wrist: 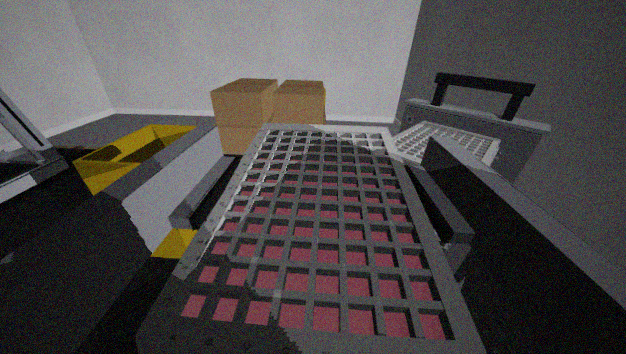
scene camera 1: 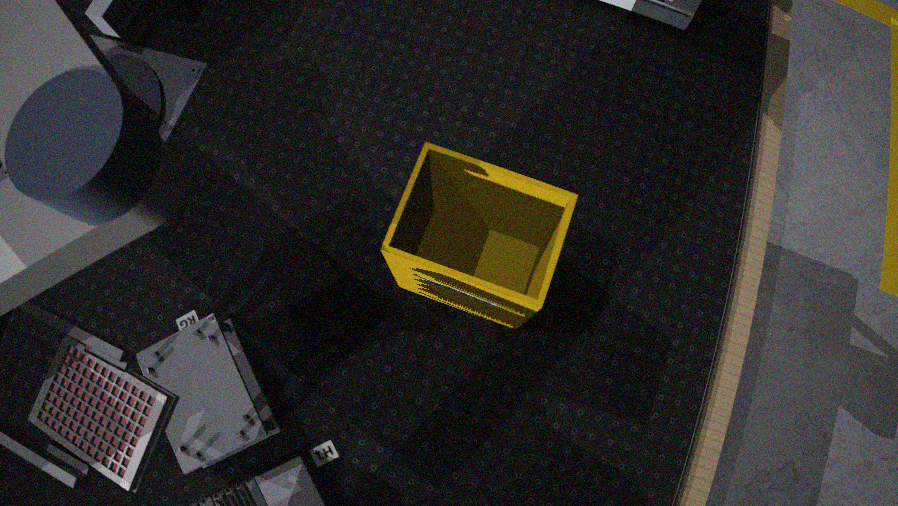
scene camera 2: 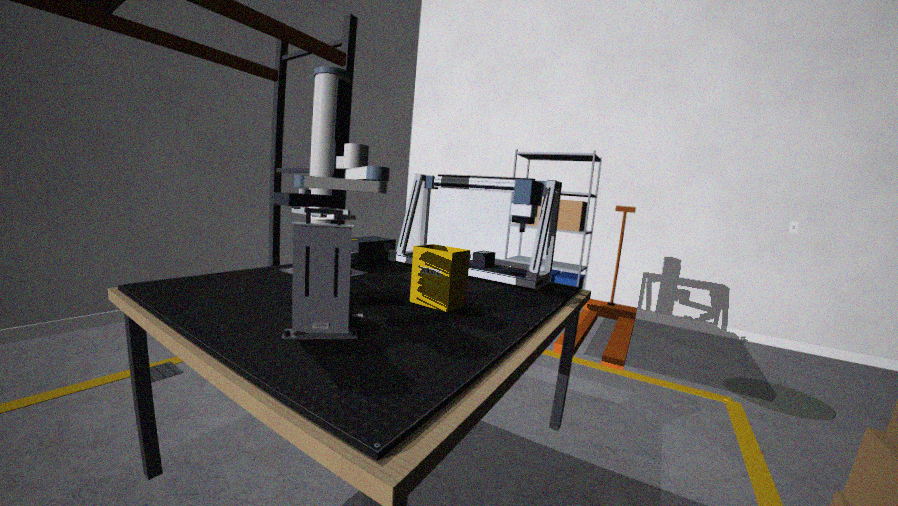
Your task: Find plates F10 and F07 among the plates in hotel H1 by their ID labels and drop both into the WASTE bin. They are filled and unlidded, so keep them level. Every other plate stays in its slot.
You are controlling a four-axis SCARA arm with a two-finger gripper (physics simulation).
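Places are measured from the arm's base along level axes (x ahead, y left, z up), in metres.
Where they show: gripper, fingertip midpoint: (wrist: 321, 150) (scene camera 1: 104, 419).
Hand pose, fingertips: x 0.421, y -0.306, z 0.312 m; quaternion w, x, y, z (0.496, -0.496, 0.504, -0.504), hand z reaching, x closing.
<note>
Things, the pixels of their top centre, and the offset from my fingertips. "spot": a spot on its surface instead.
- yellow WASTE bin, top centre: (scene camera 1: 481, 221) (wrist: 150, 140) (scene camera 2: 442, 248) dx +0.225, dy +0.280, dz -0.099 m
- gantry machine, surface spot: (scene camera 2: 524, 191) spot: dx +0.327, dy +0.771, dz +0.136 m
My gripper (wrist: 321, 150) is shut on a filled, unlidded plate (scene camera 1: 103, 411) (wrist: 327, 232) with pink wells. The plate looks level between the fingers; its ID label does not show. In scene camera 1 it is at the lower left, beside the RG stand. Hotel H1 (scene camera 1: 285, 484) (scene camera 2: 321, 276) (wrist: 525, 150) is the grey tower; in the wrist view it stands at the right, with a pale plate (wrist: 445, 142) at its top whose label cannot be read. The yellow WASTE bin (scene camera 1: 534, 188) (scene camera 2: 457, 282) (wrist: 165, 132) stands open-topped, apart from the held plate. Part of its floor shows, with no plate visible on it.
The grey RG stand (scene camera 1: 207, 392) has upright pegs. The arm's column (scene camera 2: 323, 125) rises behind H1, and its blue-capped link (scene camera 1: 62, 135) is at the upper left. A gantry machine (scene camera 2: 524, 191) stands behind the bin. Cardboard boxes (wrist: 245, 112) are beyond the table.
</note>
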